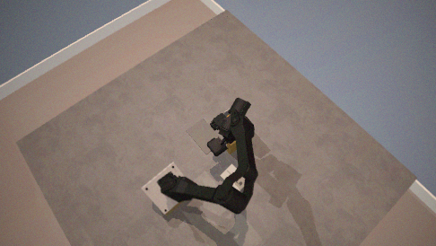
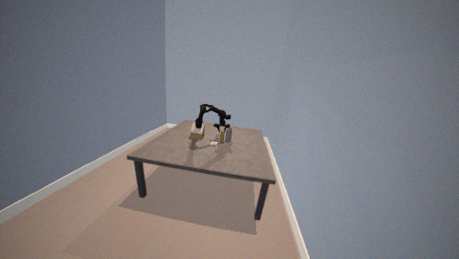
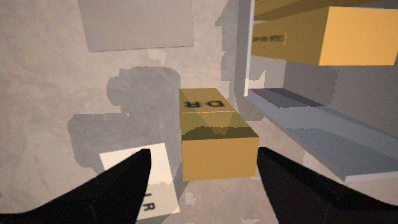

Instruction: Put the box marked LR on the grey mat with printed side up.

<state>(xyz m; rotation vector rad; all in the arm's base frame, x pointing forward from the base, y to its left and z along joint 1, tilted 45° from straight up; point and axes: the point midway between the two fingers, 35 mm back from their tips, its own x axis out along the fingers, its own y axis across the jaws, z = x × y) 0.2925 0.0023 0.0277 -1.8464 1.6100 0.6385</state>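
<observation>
Right now the grey mat is 50 mm behind my gripper tip, 130 mm to the left of it and 110 mm below it.
</observation>
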